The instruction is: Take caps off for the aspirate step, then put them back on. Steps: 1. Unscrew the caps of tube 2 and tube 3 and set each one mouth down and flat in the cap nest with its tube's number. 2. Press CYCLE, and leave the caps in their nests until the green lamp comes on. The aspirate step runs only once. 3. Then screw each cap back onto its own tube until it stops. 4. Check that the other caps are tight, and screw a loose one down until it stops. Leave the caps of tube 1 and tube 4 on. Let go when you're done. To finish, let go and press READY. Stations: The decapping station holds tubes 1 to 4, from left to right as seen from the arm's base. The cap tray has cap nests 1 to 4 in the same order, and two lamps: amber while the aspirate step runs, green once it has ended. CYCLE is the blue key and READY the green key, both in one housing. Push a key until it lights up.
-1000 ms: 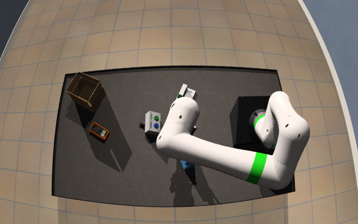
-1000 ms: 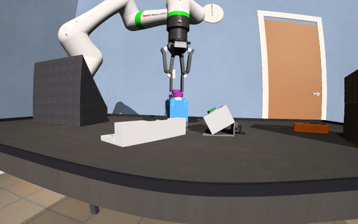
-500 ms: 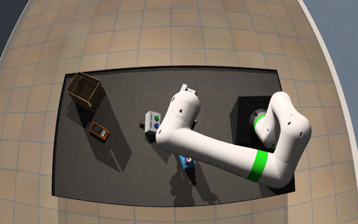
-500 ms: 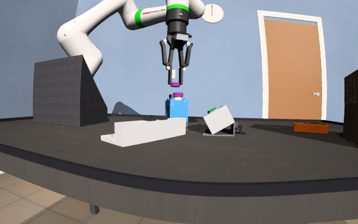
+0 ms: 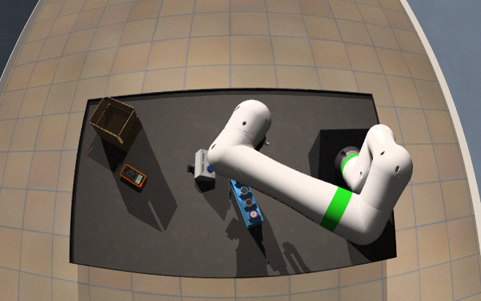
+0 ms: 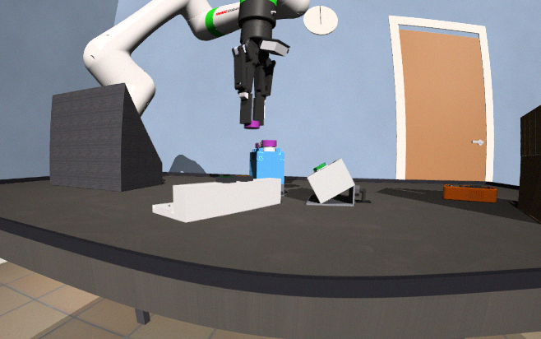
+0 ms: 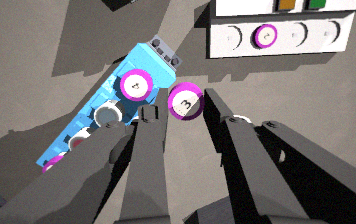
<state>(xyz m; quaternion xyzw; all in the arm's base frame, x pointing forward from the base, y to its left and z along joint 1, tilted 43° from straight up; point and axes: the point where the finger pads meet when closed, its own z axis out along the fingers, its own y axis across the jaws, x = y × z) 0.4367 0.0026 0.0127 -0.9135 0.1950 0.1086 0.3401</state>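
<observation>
My hand is 150 mm short of the blue key, 20 mm to the left of it and 120 mm above it. From my hand the other things lie so: key housing (170 mm ahead, 40 mm to the right, 130 mm below); then green key (150 mm ahead, 60 mm to the right, 120 mm below); then orange multimeter (510 mm ahead, 10 mm to the left, 170 mm below).
</observation>
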